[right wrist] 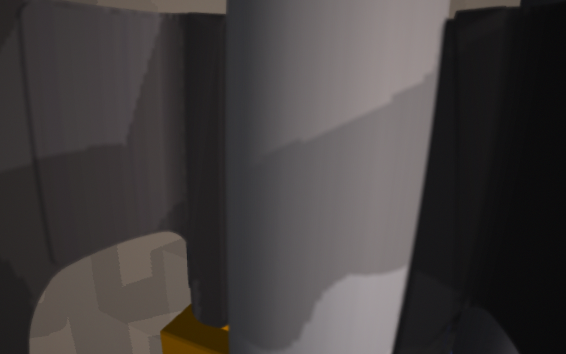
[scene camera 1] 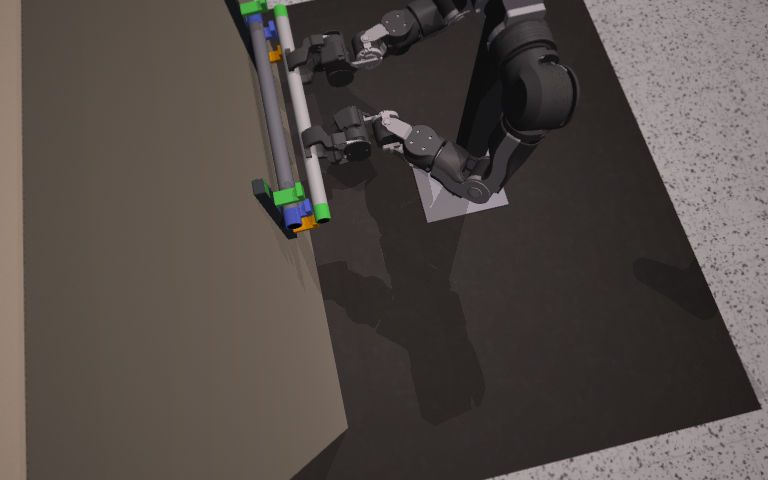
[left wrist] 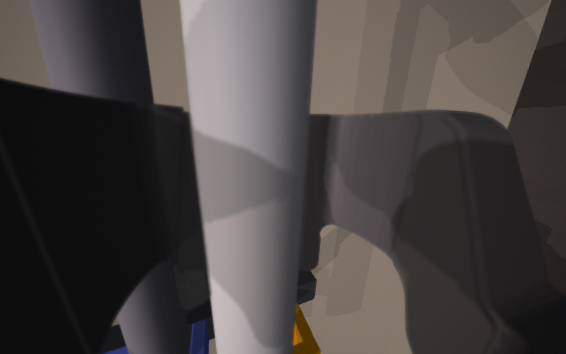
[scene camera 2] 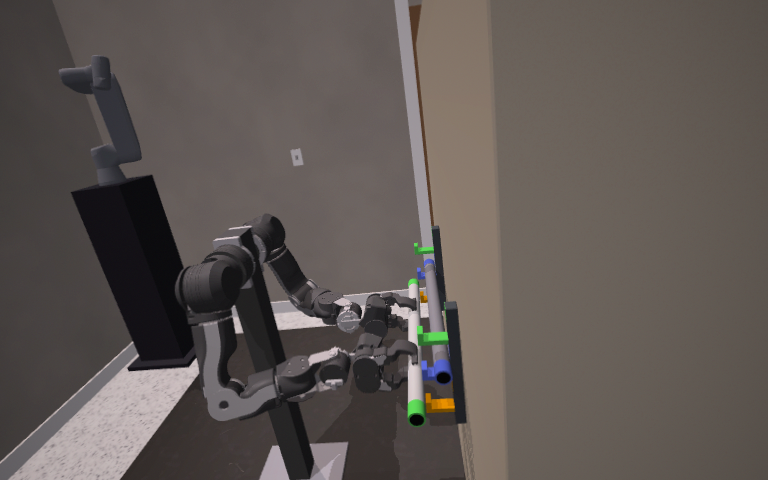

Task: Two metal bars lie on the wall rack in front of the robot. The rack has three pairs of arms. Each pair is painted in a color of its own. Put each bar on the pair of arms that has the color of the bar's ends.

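Note:
The green-ended bar [scene camera 1: 300, 107] [scene camera 2: 415, 387] [left wrist: 250, 125] [right wrist: 330, 125] is pale and held out in front of the rack arms. My left gripper [scene camera 1: 310, 141] [scene camera 2: 413, 308] [left wrist: 252, 215] and my right gripper [scene camera 1: 292, 61] [scene camera 2: 414, 361] [right wrist: 320, 215] are both shut on it. The blue-ended bar [scene camera 1: 271, 101] [scene camera 2: 434, 300] [left wrist: 95, 50] is dark grey and lies on the blue arms [scene camera 1: 306, 206] [scene camera 2: 428, 371], close to the wall. The green arms [scene camera 1: 288, 195] [scene camera 2: 433, 337] are uppermost and hold no bar. The orange arms [scene camera 1: 305, 225] [scene camera 2: 440, 404] are lowest, behind the held bar.
The rack's dark uprights [scene camera 1: 258, 186] [scene camera 2: 457, 367] stand against the beige wall [scene camera 1: 169, 283] [scene camera 2: 623, 226]. The green arms overhang the blue-ended bar. The pedestal's pale base [scene camera 1: 436, 203] [scene camera 2: 334, 461] is on the dark mat. Another grey arm [scene camera 2: 118, 121] stands on a black plinth at the left in scene camera 2.

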